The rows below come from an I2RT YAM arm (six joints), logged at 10 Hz.
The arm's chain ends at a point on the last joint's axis. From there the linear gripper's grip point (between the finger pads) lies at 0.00 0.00 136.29 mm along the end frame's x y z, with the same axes.
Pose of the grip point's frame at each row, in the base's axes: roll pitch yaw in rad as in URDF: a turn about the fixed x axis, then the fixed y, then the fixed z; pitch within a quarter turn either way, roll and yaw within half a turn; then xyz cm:
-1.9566 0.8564 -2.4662 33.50 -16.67 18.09
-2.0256 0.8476 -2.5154 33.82 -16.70 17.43
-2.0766 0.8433 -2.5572 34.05 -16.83 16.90
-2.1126 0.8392 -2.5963 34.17 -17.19 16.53
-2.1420 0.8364 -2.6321 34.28 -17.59 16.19
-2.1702 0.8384 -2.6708 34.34 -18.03 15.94
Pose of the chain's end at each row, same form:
-1.9566 0.8564 -2.4662 22.58 -9.24 21.45
-2.0256 0.8476 -2.5154 23.01 -9.41 21.39
-2.0766 0.8433 -2.5572 23.36 -9.61 21.29
-2.1126 0.8392 -2.5963 23.64 -9.92 21.23
-2.1420 0.8364 -2.6321 23.91 -10.25 21.13
-2.1702 0.8384 -2.6708 24.14 -10.59 21.08

